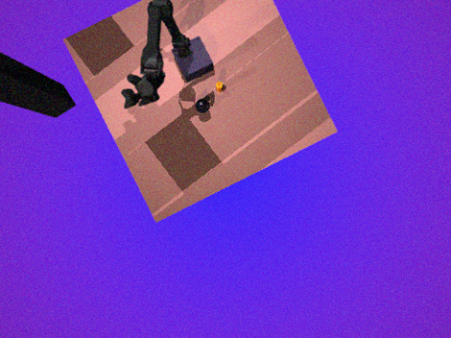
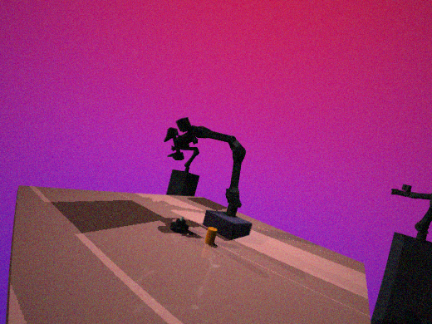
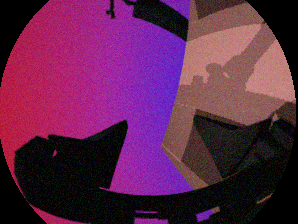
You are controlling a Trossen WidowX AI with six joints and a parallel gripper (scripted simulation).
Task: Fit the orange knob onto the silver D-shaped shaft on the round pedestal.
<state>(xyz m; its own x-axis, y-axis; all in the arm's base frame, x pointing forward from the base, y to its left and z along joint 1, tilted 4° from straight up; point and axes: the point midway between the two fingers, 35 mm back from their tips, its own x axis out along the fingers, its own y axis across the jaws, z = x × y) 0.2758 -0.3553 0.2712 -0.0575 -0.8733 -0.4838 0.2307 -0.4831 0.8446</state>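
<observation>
Now: the orange knob 2 cm ahead of my gripper tip, 45 cm to the left of it and 31 cm below it. Round my gripper tip: round dark pedestal (6 cm ahead, 30 cm to the left, 32 cm below).
</observation>
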